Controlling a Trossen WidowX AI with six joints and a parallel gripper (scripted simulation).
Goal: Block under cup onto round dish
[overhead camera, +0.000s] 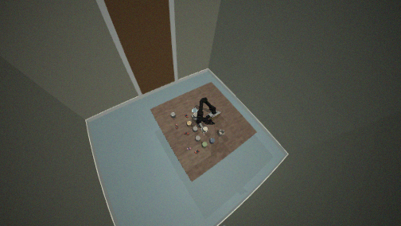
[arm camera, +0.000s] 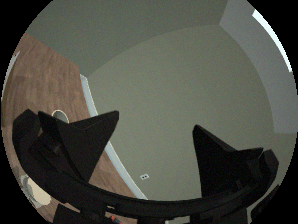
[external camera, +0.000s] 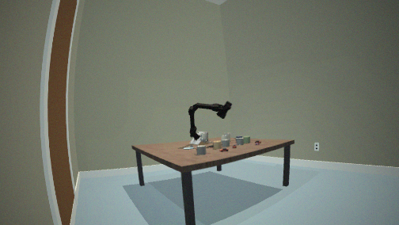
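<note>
Right now my gripper tip is 3 cm short of the pale green block, 10 cm to the left of it and 33 cm above it. Also, from my gripper tip: round dish: 2 cm behind, 48 cm to the right, 37 cm below.
</note>
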